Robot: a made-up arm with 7 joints. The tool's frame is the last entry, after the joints.
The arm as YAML. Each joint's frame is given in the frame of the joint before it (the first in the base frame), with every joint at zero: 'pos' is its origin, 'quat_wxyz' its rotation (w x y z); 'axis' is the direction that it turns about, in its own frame. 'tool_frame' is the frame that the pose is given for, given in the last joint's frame.
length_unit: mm
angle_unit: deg
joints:
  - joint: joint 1
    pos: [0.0, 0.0, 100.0]
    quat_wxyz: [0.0, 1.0, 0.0, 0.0]
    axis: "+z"
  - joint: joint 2
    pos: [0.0, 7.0, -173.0]
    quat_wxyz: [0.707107, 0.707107, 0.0, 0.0]
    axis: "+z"
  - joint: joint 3
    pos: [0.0, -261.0, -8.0]
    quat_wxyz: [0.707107, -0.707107, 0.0, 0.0]
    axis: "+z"
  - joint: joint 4
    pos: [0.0, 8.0, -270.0]
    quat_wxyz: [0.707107, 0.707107, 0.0, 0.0]
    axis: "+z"
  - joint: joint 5
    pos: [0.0, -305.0, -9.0]
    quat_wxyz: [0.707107, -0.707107, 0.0, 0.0]
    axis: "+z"
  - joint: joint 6
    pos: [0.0, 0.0, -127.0]
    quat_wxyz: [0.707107, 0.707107, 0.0, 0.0]
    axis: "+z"
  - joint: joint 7
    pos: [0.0, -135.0, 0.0]
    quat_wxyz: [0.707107, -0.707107, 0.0, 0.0]
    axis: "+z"
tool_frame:
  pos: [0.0, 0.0, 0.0]
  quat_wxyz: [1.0, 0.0, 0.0, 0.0]
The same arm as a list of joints. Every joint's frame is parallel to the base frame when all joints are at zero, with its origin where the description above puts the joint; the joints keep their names.
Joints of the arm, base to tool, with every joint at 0 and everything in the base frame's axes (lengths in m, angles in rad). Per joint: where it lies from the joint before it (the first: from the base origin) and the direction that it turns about. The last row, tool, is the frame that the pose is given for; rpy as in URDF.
joint 1: origin 0.0000 0.0000 0.1000 axis -z
joint 2: origin 0.0000 -0.0070 0.1730 axis +y
joint 3: origin 0.0000 -0.0080 0.2610 axis -z
joint 4: origin 0.0000 -0.0080 0.2700 axis +y
joint 5: origin 0.0000 -0.0090 0.3050 axis -z
joint 6: origin 0.0000 0.0000 0.1270 axis +y
joint 7: origin 0.0000 0.0000 0.1350 axis -z
tool: origin 0.0000 0.0000 0.0000 rpy 3.1416 0.0000 0.0000

